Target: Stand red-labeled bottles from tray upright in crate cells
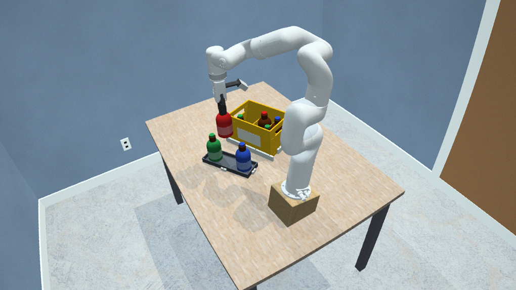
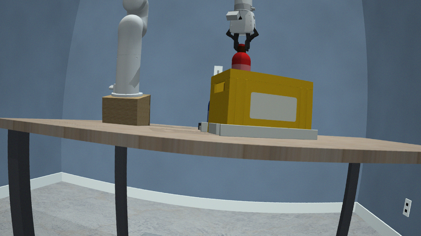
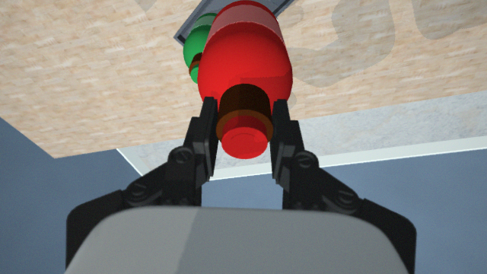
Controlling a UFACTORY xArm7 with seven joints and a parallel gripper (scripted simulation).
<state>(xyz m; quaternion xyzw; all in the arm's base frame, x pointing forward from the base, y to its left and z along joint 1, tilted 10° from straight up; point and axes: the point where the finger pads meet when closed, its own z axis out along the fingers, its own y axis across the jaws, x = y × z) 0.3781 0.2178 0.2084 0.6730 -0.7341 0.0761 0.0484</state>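
Right now the red-labeled bottle is 7 cm below my hand. The rest, counted from my hand: blue bottle: 25 cm below, 6 cm to the right, 6 cm behind; green-labeled bottle: 25 cm below, 7 cm ahead, 5 cm to the left; dark tray: 32 cm below.
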